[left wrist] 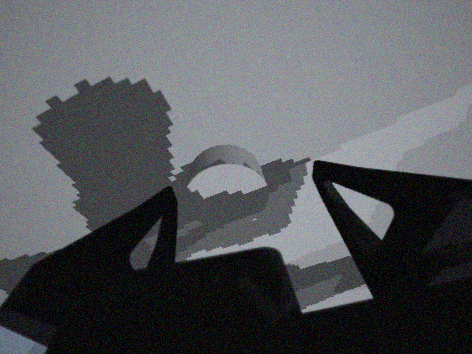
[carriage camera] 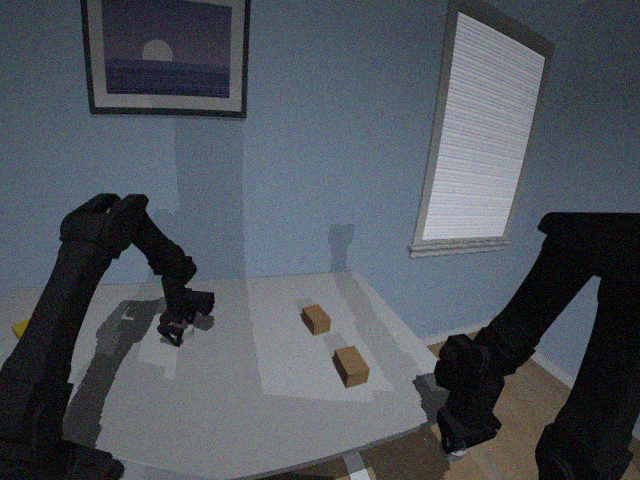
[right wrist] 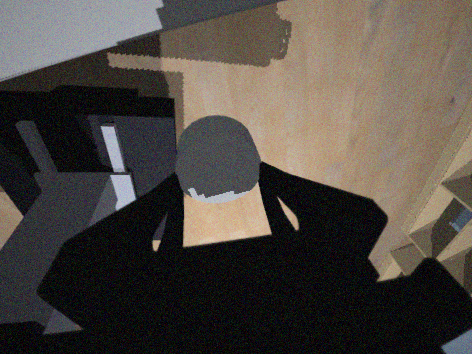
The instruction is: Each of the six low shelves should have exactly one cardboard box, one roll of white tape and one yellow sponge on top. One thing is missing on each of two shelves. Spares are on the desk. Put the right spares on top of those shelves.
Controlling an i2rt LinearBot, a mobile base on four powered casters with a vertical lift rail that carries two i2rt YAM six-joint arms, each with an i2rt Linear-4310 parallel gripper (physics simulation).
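My left gripper (carriage camera: 180, 328) (left wrist: 244, 181) is open above the desk (carriage camera: 217, 413). A roll of white tape (left wrist: 225, 176) stands on the desk, partly shadowed, and shows between and beyond the open fingertips in the left wrist view, not held. My right gripper (carriage camera: 452, 447) (right wrist: 219, 175) is shut on another roll of white tape (right wrist: 219, 152), which is mostly in shadow, and holds it beyond the desk's right front edge, above the floor. Two cardboard boxes (carriage camera: 315, 319) (carriage camera: 351, 366) lie on the right part of the desk. Part of a yellow sponge (carriage camera: 20, 329) shows at the left, behind my left arm.
The blue wall (carriage camera: 294, 180) with a picture and a window stands behind the desk. In the right wrist view, the dark robot base (right wrist: 150, 145) is at the left, the wooden floor (right wrist: 340, 100) in the middle, and pale wooden structures (right wrist: 419, 239) at the right edge.
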